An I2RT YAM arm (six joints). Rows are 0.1 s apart.
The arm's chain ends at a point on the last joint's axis. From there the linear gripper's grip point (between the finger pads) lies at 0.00 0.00 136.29 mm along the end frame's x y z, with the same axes.
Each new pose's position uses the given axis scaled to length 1; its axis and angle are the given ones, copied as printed.
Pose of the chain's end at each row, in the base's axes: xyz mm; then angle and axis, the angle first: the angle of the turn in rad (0 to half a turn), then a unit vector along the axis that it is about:
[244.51 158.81 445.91 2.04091 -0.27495 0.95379 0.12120]
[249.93 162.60 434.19 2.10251 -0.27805 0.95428 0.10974]
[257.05 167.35 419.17 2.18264 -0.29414 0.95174 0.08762]
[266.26 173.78 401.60 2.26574 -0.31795 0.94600 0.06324]
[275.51 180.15 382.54 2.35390 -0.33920 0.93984 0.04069]
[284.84 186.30 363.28 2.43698 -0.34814 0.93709 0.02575]
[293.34 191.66 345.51 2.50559 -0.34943 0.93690 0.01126]
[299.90 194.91 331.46 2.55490 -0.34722 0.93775 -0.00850]
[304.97 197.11 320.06 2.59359 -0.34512 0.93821 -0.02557]
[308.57 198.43 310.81 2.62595 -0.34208 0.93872 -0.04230]
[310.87 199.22 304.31 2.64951 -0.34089 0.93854 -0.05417]
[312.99 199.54 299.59 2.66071 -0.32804 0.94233 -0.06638]
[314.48 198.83 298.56 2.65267 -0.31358 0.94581 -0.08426]
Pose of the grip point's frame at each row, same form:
[353.80 215.11 387.08 2.04091 -0.27495 0.95379 0.12120]
[355.77 216.77 367.56 2.10251 -0.27805 0.95428 0.10974]
[357.70 218.06 342.54 2.18264 -0.29414 0.95174 0.08762]
[360.79 220.44 315.22 2.26574 -0.31795 0.94600 0.06324]
[363.08 221.80 286.77 2.35390 -0.33920 0.93984 0.04069]
[365.41 222.83 259.60 2.43698 -0.34814 0.93709 0.02575]
[368.22 222.54 235.90 2.50559 -0.34943 0.93690 0.01126]
[371.39 219.12 217.98 2.55490 -0.34722 0.93775 -0.00850]
[373.82 215.55 203.89 2.59359 -0.34512 0.93821 -0.02557]
[375.34 211.30 192.70 2.62595 -0.34208 0.93872 -0.04230]
[376.04 208.13 184.94 2.64951 -0.34089 0.93854 -0.05417]
[378.00 204.14 179.89 2.66071 -0.32804 0.94233 -0.06638]
[381.80 198.45 180.06 2.65267 -0.31358 0.94581 -0.08426]

